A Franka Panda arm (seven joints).
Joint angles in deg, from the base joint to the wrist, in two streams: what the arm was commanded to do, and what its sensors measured. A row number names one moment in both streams.
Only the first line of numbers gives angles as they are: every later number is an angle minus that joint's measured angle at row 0.
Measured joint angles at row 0:
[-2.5 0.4 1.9 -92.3 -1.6 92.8 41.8]
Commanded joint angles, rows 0 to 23:
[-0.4 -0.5 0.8 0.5 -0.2 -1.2 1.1]
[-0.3 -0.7 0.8 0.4 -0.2 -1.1 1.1]
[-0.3 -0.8 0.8 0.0 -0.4 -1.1 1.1]
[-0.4 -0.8 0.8 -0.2 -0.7 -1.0 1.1]
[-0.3 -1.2 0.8 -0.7 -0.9 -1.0 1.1]
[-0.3 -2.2 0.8 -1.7 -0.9 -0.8 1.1]
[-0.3 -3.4 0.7 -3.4 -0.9 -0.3 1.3]
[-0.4 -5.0 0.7 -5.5 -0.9 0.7 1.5]
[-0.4 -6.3 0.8 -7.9 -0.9 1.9 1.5]
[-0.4 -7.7 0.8 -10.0 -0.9 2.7 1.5]
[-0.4 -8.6 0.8 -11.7 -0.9 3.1 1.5]
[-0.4 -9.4 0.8 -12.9 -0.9 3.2 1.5]
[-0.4 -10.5 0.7 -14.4 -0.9 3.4 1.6]
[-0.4 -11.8 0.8 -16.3 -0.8 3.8 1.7]
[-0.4 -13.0 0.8 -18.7 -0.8 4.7 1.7]
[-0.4 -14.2 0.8 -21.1 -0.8 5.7 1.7]
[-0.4 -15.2 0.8 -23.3 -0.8 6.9 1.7]
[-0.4 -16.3 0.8 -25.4 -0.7 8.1 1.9]
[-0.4 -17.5 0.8 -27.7 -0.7 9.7 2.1]
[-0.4 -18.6 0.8 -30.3 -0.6 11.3 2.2]
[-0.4 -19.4 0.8 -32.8 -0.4 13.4 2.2]
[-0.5 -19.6 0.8 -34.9 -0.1 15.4 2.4]
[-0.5 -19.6 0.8 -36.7 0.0 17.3 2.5]
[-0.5 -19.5 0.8 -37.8 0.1 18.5 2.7]
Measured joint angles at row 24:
[0.0 -17.1 0.1 -31.3 -0.1 13.2 0.9]
